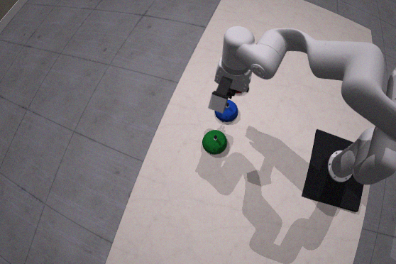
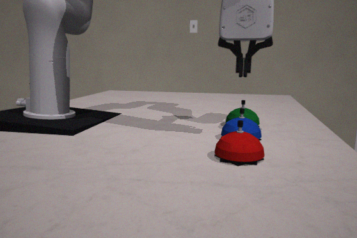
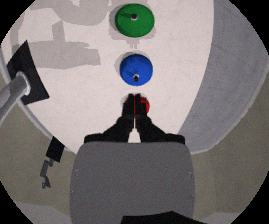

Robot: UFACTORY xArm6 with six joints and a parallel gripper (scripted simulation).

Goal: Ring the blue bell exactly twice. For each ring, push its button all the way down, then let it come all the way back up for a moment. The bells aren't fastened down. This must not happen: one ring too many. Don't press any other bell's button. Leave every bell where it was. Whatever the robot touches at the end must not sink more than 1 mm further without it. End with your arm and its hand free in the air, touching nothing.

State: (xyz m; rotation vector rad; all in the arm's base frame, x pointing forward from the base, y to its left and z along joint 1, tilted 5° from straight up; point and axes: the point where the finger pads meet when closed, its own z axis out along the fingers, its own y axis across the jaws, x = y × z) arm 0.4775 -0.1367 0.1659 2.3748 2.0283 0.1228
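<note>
My gripper is now 110 mm above the blue bell. The rest, counted from my hand: red bell (120 mm to the right, 110 mm below, 20 mm behind); green bell (120 mm to the left, 110 mm below, 20 mm ahead).
</note>
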